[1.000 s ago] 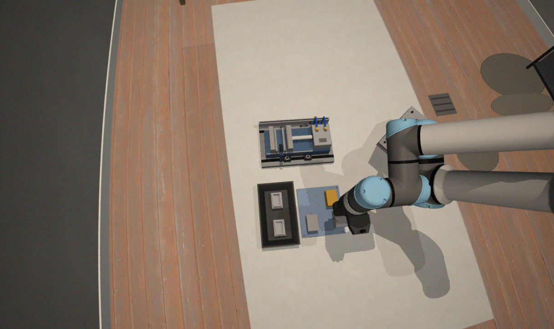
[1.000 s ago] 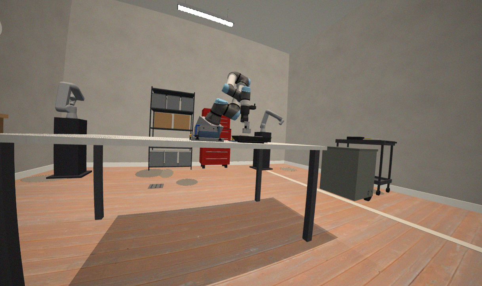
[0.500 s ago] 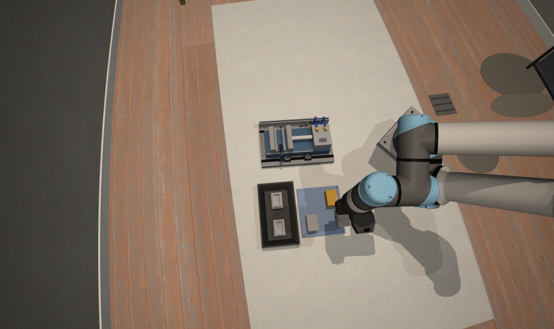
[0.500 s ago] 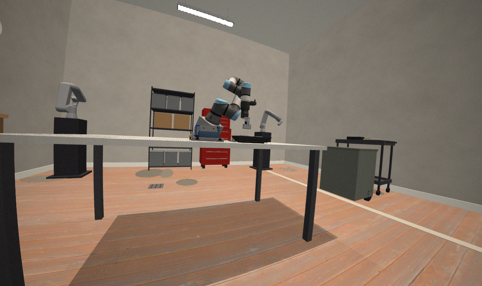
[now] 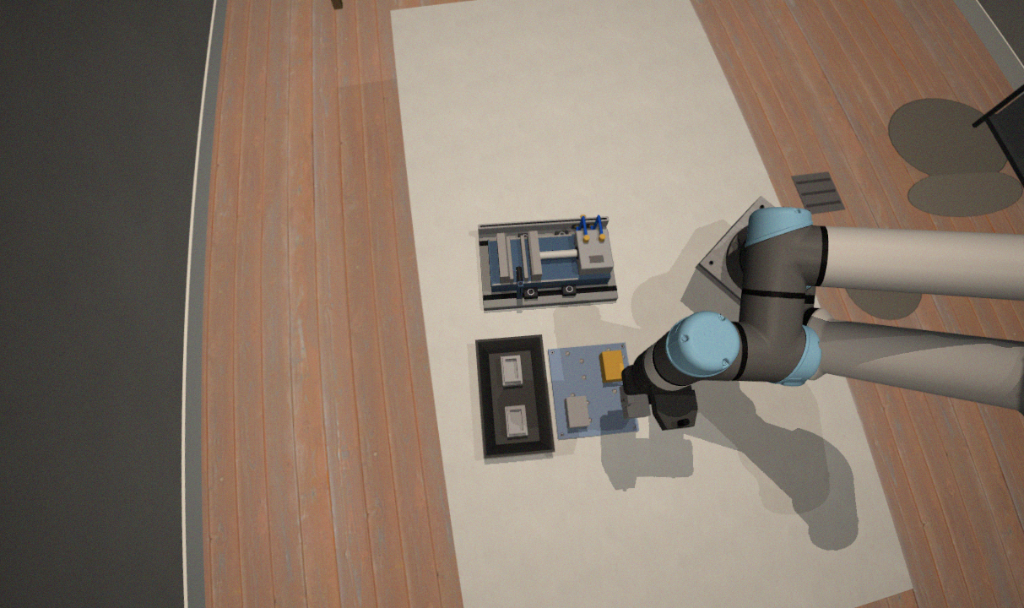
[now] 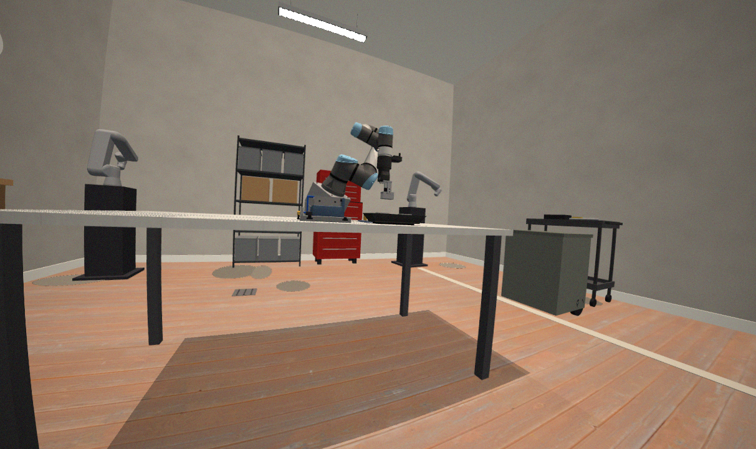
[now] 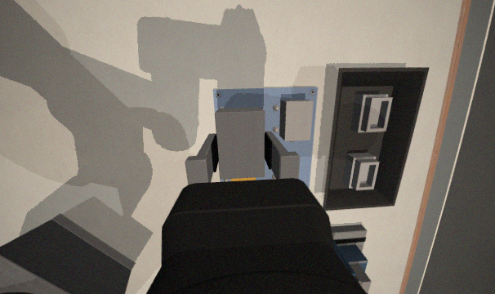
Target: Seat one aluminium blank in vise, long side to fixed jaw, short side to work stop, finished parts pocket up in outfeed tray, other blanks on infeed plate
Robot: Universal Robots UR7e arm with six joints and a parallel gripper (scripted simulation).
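The fixed jaw lies 360 mm to the right of my hand, 150 mm ahead of it and 90 mm below it. Also, from my hand: blue infeed plate 160 mm below, 50 mm to the right, 40 mm ahead; black work stop rod 310 mm to the right, 130 mm ahead, 80 mm below; brass blank 140 mm below, 90 mm to the right, 10 mm behind.
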